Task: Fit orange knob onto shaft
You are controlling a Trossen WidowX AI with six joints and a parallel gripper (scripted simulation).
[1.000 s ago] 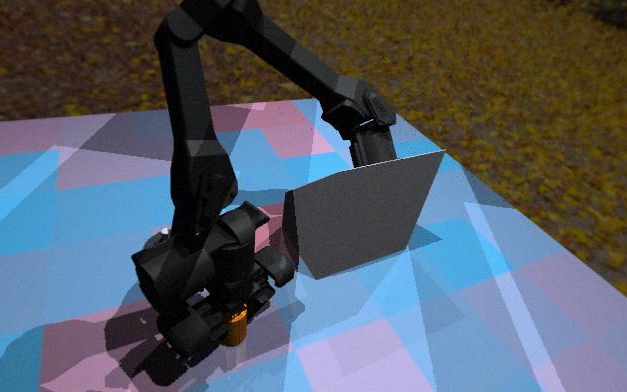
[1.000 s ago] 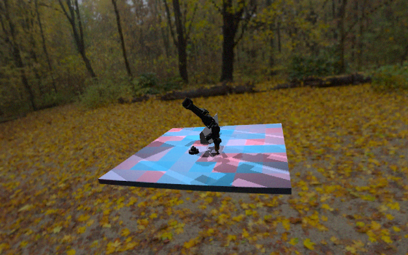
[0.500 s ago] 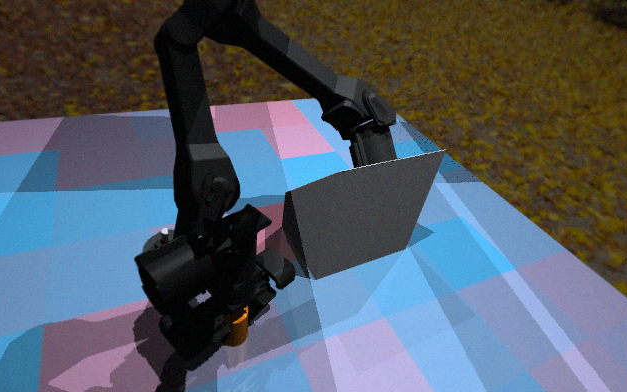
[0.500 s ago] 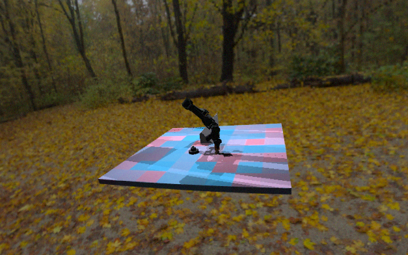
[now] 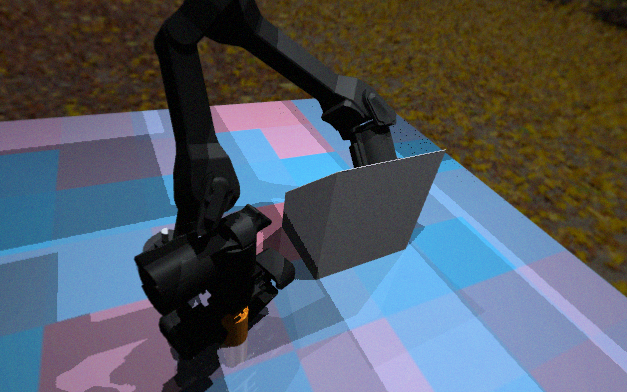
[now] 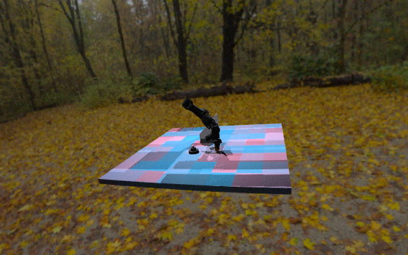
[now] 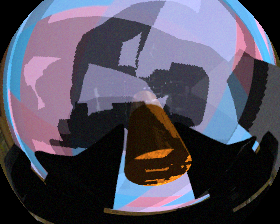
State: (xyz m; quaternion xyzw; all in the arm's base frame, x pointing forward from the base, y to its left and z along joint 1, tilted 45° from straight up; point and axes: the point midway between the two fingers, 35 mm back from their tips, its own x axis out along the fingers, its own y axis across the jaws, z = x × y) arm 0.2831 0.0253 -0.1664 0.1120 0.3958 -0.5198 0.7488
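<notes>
The orange knob is 3 cm above my gripper tip. Round my gripper tip: round pedestal 8 cm ahead, 18 cm to the right, 2 cm above.
</notes>
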